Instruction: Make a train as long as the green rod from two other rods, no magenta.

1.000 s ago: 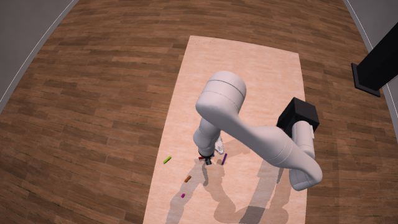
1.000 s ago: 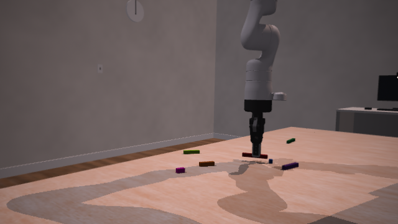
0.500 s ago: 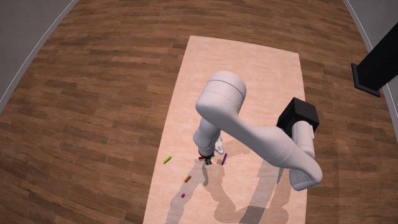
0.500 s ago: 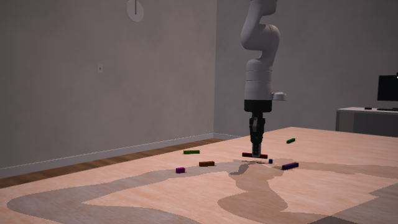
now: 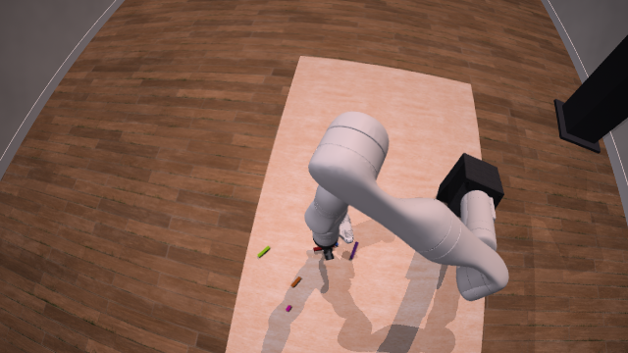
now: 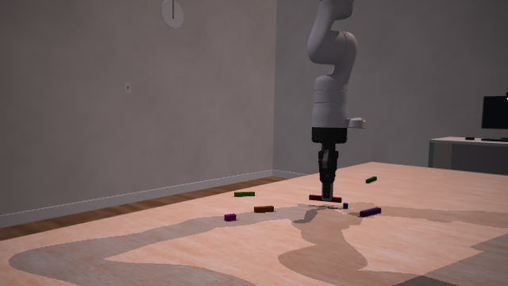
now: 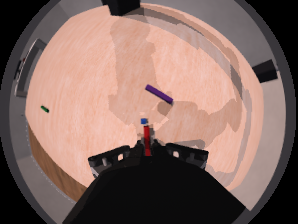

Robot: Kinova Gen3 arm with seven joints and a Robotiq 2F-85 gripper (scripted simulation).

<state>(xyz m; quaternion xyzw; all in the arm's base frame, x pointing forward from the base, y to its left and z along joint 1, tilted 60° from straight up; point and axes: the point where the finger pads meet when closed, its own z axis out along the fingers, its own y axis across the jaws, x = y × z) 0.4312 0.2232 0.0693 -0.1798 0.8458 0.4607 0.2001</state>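
The blue rod lies 30 mm below my hand, 30 mm behind it and 20 mm to the right of it. Also, from my hand: red rod: 20 mm below; orange rod: 140 mm to the left, 50 mm ahead, 30 mm below; purple rod: 90 mm behind, 30 mm below, 20 mm to the right.
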